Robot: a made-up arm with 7 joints.
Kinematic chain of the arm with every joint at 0, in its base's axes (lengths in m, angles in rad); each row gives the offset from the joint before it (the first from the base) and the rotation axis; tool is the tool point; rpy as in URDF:
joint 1: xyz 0 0 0.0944 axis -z
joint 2: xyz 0 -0.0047 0.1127 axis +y
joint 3: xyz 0 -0.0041 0.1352 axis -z
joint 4: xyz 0 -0.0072 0.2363 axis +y
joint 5: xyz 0 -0.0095 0.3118 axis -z
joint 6: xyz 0 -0.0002 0.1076 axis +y
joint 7: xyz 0 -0.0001 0.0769 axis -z
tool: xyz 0 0 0 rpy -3.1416 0 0
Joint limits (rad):
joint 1: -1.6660..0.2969
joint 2: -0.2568..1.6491
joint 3: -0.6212..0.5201
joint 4: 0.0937..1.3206
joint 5: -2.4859..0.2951
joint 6: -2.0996..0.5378
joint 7: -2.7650..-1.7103
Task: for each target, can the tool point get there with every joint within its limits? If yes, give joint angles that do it. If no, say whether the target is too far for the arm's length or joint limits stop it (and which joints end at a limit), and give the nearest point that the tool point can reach.
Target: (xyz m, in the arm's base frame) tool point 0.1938 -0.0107 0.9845
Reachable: yes | joints -0.2336 0.0670 -0.3812 0.2547 -1.5452 -1.4310 -2.2139
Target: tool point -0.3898 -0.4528 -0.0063
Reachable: no: joint limits stop it (at a limit: joint 1, joint 2, joint 3, joint 4, joint 5) | nearest point 0.2921 -0.3688 -0.1491 | short by 0.702 m
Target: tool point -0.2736 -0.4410 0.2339
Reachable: no: joint limits stop it (at a limit: joint 1, joint 2, joint 3, joint 4, joint 6) | nearest point 0.0916 -0.2980 0.6958 | short by 0.606 m
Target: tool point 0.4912 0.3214 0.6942
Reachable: yes | joints -0.7552 0.3756 0.0672 0.8307 -2.0662 -0.9004 -2.1156
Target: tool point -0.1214 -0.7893 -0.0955
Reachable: no: joint limits stop it (at a limit: joint 1, joint 2, joint 3, joint 4) | nearest point 0.3052 -0.3978 -0.1643 | short by 0.583 m
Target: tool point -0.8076 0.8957 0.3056
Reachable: no: too far | nearest point -0.3139 0.6781 0.2788 | short by 0.540 m
